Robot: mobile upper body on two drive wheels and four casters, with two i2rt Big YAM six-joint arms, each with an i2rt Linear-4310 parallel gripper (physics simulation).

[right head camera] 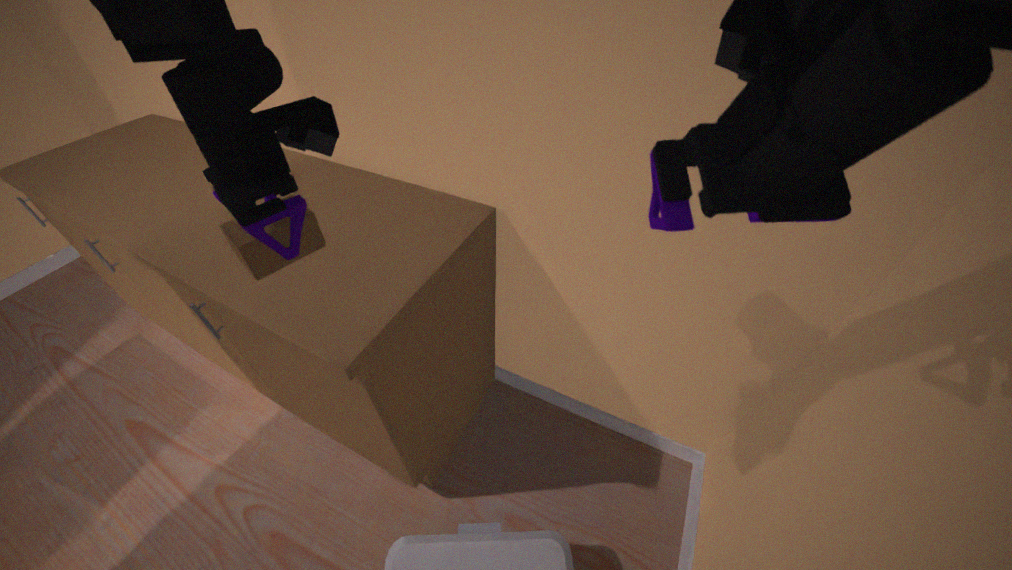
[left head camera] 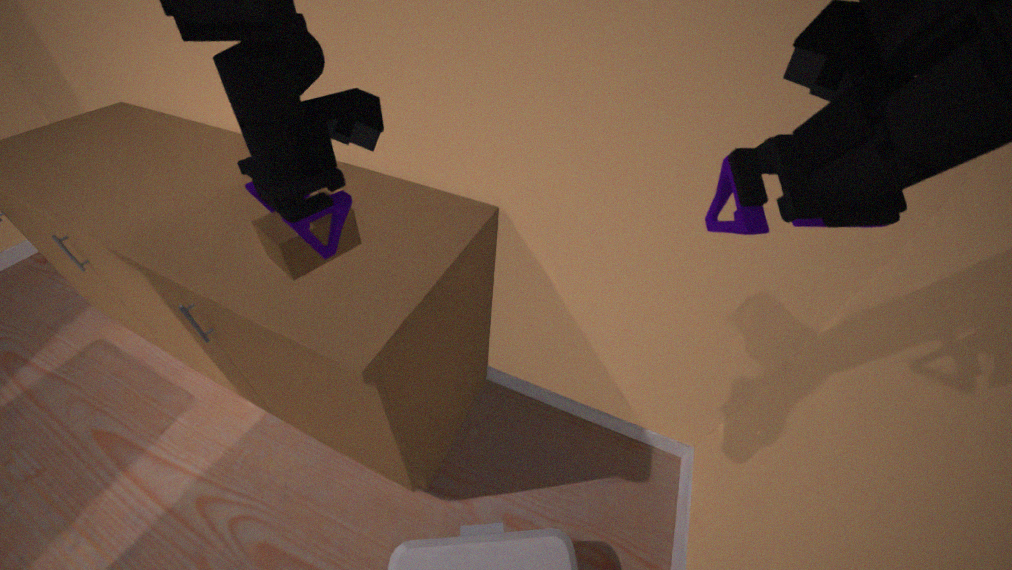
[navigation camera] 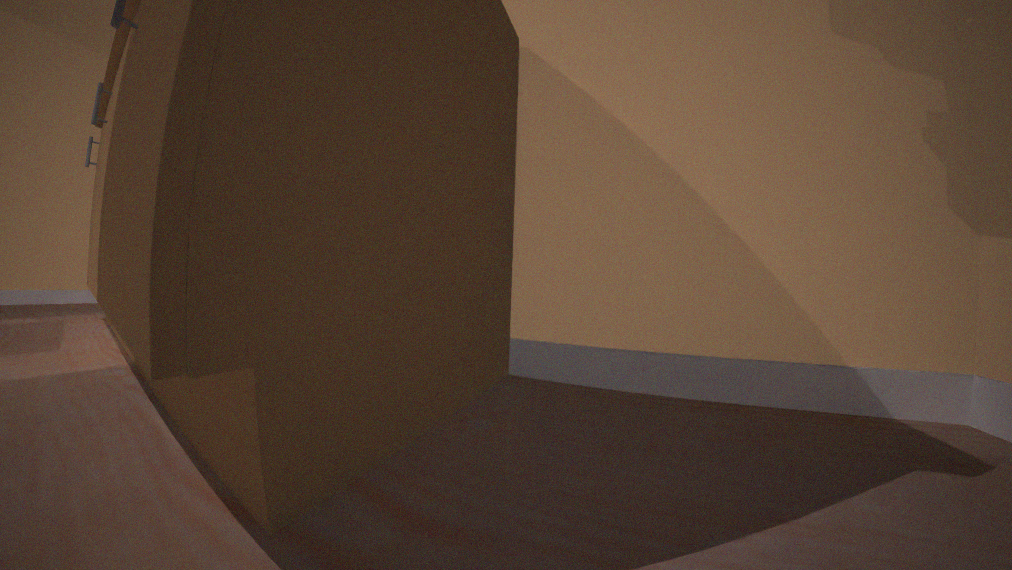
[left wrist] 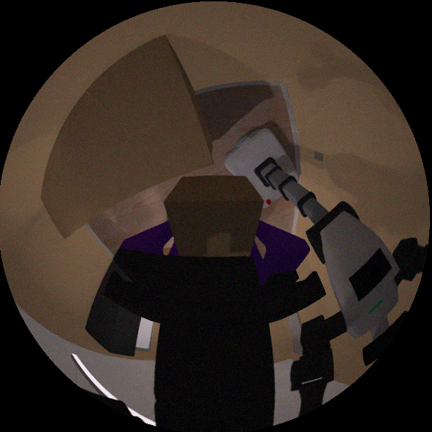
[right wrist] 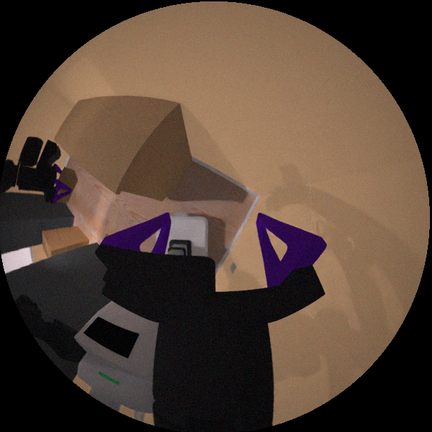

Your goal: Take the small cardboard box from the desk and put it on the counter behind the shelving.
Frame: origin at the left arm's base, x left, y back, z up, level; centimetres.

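Where they show: left gripper, fingertip midpoint: (right head camera: 282, 246) (left head camera: 315, 244); right gripper, fingertip midpoint: (right head camera: 701, 218) (left head camera: 751, 222).
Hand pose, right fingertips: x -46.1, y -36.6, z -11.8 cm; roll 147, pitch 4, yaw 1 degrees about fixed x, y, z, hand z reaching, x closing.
Things, the pixels of their top centre, and the offset from my right fingertips. "*": a spot on its surface instead. Level surfaces: height alone.
- small brown cardboard box, middle of its top: (left head camera: 303, 214) (right head camera: 266, 218) dx +45.9, dy -8.8, dz -5.7 cm
- tan counter, its level: dz -38.2 cm
- counter's side panel, surface spot: (navigation camera: 339, 212) * dx +38.8, dy -22.2, dz -100.7 cm
- corner with a pale skirting, surface spot: (navigation camera: 672, 375) * dx -14.8, dy -44.5, dz -124.6 cm
The small brown cardboard box (left head camera: 278, 249) (right head camera: 247, 256) (left wrist: 214, 200) (right wrist: 69, 177) is held in the air by my left gripper (left head camera: 303, 230) (right head camera: 263, 232) (left wrist: 214, 217) (right wrist: 69, 184), which is shut on it, with a purple finger at each side. The tan counter (left head camera: 417, 240) (right head camera: 417, 240) (left wrist: 125, 135) (right wrist: 112, 135) has a flat top. In the head views the box overlaps this top; in both wrist views it shows apart from the counter, in front of it. My right gripper (left head camera: 779, 228) (right head camera: 722, 222) (right wrist: 213, 217) is open and empty, off to the right of the counter. The shelving cannot be made out.
The counter's side panel (navigation camera: 339, 212) is close in the navigation view. Tan walls (left head camera: 601, 141) meet at a corner with a pale skirting (navigation camera: 672, 375). The white base (left head camera: 485, 555) shows low in the head views. Another brown box (right wrist: 65, 241) lies among dark surfaces.
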